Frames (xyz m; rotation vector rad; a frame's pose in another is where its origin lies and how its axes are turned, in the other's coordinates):
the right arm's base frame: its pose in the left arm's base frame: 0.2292 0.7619 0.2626 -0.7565 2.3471 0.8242
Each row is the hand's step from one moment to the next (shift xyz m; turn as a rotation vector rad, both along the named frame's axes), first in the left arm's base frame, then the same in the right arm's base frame.
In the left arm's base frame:
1: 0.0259 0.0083 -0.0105 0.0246 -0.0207 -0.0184
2: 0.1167 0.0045 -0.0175 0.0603 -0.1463 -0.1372
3: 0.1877 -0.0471 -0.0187 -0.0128 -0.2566 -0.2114
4: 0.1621 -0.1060 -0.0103 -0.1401 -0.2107 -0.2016
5: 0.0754 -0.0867 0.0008 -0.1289 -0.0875 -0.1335
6: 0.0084 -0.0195 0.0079 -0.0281 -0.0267 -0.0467
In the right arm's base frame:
1: -0.0141 -0.0154 0.0203 0.0012 -0.0366 0.0055
2: -0.0720 -0.0797 0.0491 0.0926 -0.1876 0.0100
3: -0.1042 -0.1602 0.0356 0.2267 -0.2407 -0.0369
4: -0.0725 -0.1790 -0.0177 0.2947 -0.1239 -0.0496
5: -0.0252 -0.1057 -0.0374 0.2036 -0.0244 -0.0080
6: -0.0046 -0.0153 -0.0161 0.0580 -0.0170 0.0049

